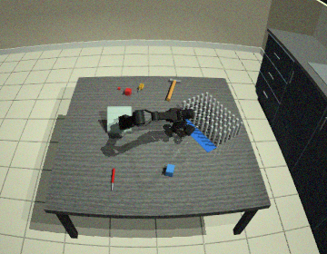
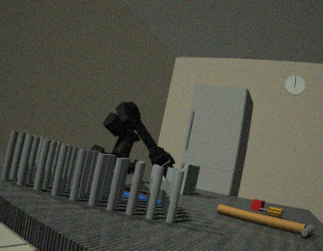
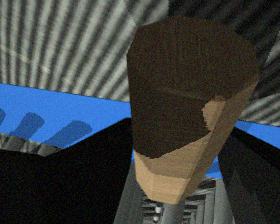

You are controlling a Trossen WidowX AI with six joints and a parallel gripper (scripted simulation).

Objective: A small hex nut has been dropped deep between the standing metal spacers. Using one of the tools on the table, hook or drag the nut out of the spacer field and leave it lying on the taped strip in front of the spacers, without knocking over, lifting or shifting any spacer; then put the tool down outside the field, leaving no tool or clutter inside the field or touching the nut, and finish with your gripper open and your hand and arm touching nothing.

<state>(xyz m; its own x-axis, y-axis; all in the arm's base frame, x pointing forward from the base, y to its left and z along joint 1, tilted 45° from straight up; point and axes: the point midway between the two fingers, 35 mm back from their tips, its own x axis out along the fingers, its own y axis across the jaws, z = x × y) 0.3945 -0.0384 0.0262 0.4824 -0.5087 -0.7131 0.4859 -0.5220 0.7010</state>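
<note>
Right now the blue taped strip is 50 mm ahead of my gripper tip, 20 mm to the left of it and 20 mm below it. Round my gripper tip: wooden-handled hook tool: 90 mm ahead, 50 mm to the left; blue cube: 140 mm behind, 320 mm to the right; red block: 400 mm behind, 430 mm to the left.
</note>
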